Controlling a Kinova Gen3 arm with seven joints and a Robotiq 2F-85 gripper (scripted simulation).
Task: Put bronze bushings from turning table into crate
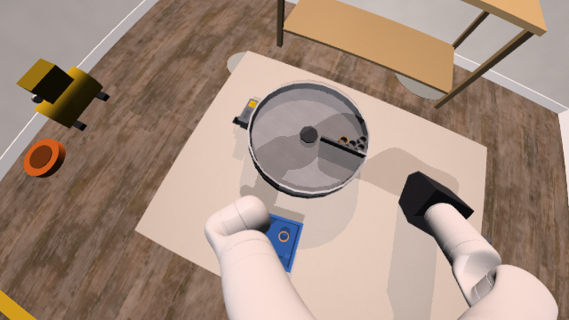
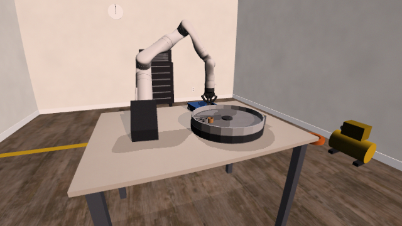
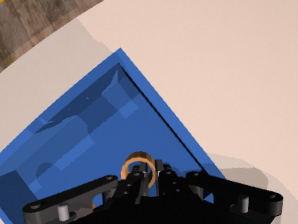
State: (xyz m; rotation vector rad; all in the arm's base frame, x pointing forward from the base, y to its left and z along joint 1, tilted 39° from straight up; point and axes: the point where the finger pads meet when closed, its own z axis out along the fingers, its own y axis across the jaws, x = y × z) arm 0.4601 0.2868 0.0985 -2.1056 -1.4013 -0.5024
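The blue crate is 50 mm behind my hand, 10 mm to the left of it and 10 mm below it. From my hand the other things lie so: grey turning table 350 mm to the right, 10 mm above.
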